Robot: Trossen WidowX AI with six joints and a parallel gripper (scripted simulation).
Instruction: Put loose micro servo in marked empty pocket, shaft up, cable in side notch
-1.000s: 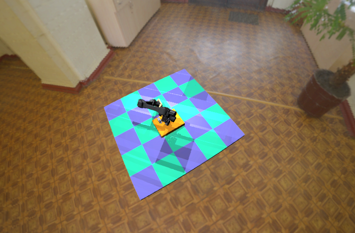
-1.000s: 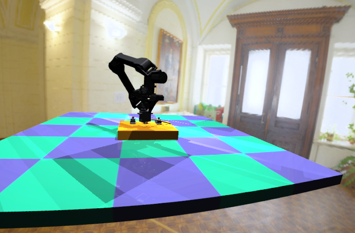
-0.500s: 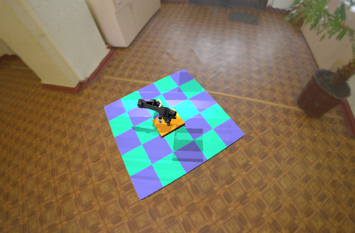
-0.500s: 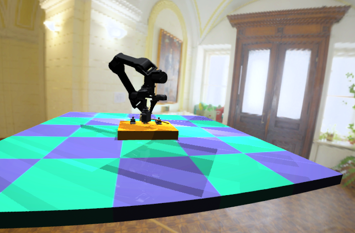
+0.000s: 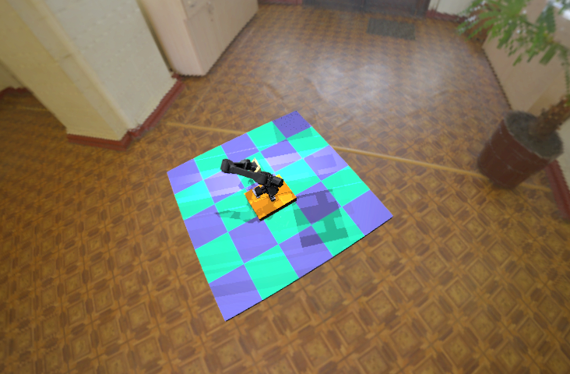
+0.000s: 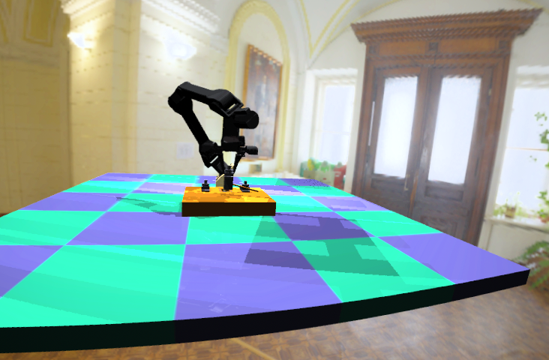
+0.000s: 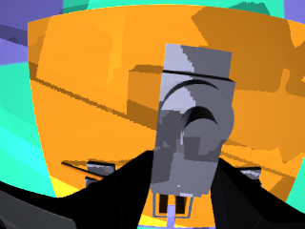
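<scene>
Now: gripper tip 10 cm above the orange deck and 1 cm short of it.
</scene>
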